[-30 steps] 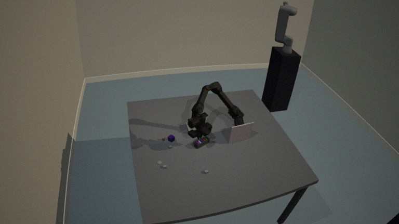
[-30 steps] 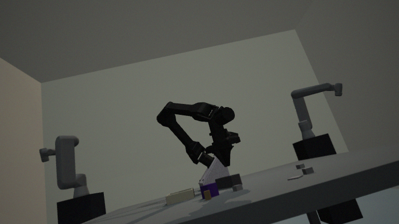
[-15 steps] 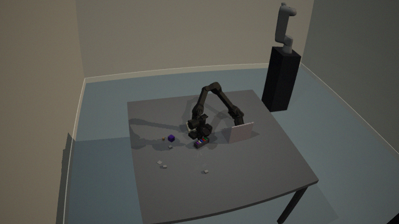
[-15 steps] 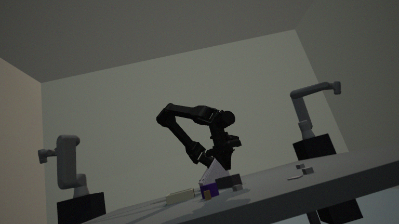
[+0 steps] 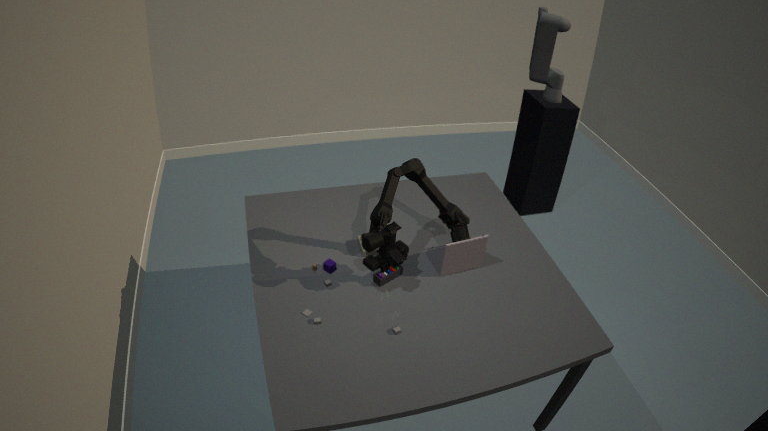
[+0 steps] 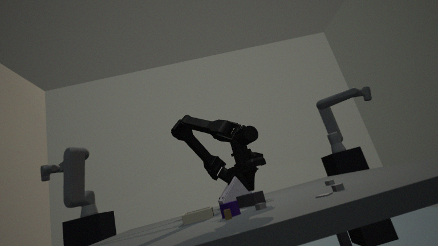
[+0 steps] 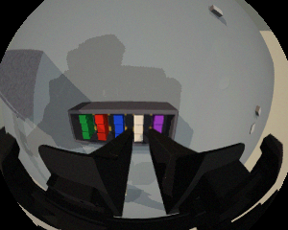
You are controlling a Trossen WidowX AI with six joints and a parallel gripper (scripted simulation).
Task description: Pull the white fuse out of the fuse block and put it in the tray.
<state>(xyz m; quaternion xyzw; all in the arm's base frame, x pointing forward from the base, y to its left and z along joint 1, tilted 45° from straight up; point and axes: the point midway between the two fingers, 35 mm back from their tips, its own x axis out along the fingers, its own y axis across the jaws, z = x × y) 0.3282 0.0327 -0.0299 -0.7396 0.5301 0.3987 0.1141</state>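
The white fuse is 2 cm below my gripper tip. Round my gripper tip: blue fuse (2 cm behind, 1 cm to the right, 2 cm below); then red fuse (4 cm behind, 2 cm to the right, 2 cm below); then purple fuse (2 cm ahead, 1 cm to the left, 2 cm below).
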